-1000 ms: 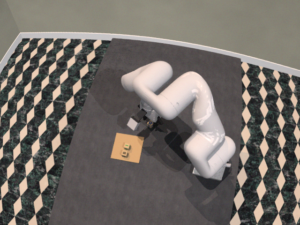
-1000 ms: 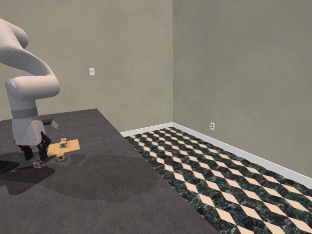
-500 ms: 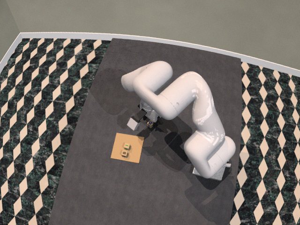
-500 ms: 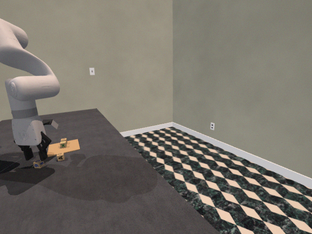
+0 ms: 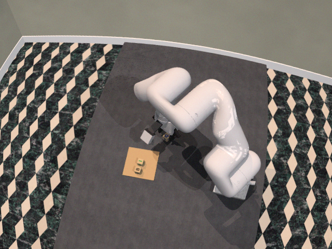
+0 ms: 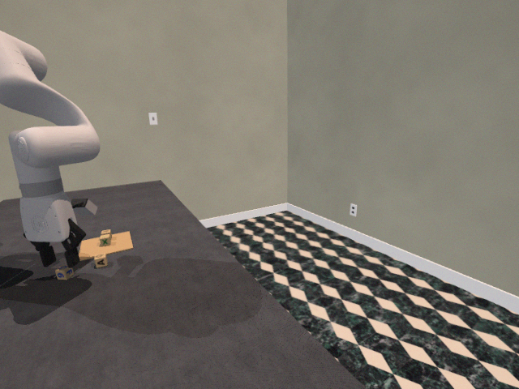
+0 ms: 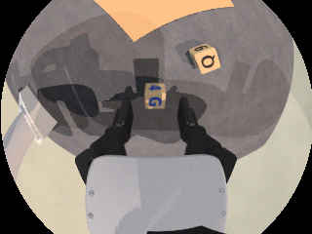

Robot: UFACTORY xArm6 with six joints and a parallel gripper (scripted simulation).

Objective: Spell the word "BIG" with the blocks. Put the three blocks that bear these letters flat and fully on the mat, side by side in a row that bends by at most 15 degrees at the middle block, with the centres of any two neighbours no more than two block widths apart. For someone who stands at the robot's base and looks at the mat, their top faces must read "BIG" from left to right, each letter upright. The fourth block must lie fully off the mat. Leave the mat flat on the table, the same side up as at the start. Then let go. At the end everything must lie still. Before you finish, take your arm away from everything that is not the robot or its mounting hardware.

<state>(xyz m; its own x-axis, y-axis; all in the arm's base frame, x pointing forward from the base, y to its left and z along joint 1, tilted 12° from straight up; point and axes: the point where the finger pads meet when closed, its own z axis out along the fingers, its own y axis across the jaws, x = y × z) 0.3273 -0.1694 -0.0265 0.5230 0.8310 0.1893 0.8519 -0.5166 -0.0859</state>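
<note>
Right now my hand is 4 cm above the G block. From my hand the other things lie so: B block: 18 cm to the left, 9 cm ahead, 3 cm below; then tan mat: 14 cm to the left, 9 cm ahead, 5 cm below.
</note>
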